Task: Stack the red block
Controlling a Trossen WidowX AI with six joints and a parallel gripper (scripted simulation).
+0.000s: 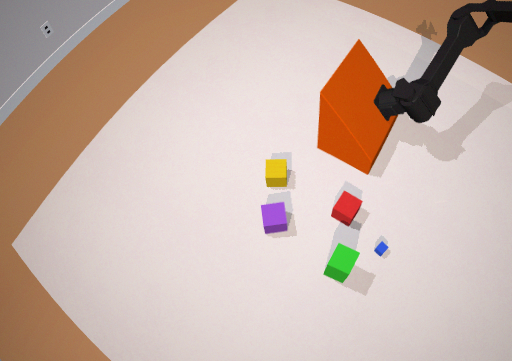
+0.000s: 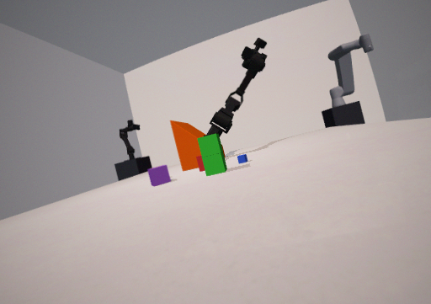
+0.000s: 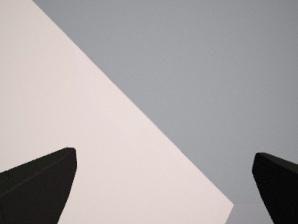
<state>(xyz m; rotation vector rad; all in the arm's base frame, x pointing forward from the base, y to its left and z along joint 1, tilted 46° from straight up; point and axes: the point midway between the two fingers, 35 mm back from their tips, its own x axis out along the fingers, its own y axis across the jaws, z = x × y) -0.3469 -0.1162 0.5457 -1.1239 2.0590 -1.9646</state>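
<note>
The red block lies 620 mm ahead of my gripper tip, 280 mm to the right of it and 570 mm below it. Also, from my gripper tip: small blue cube: 660 mm ahead, 170 mm to the right, 580 mm below; then green block: 740 mm ahead, 230 mm to the right, 520 mm below; then yellow cube: 620 mm ahead, 460 mm to the right, 570 mm below.
</note>
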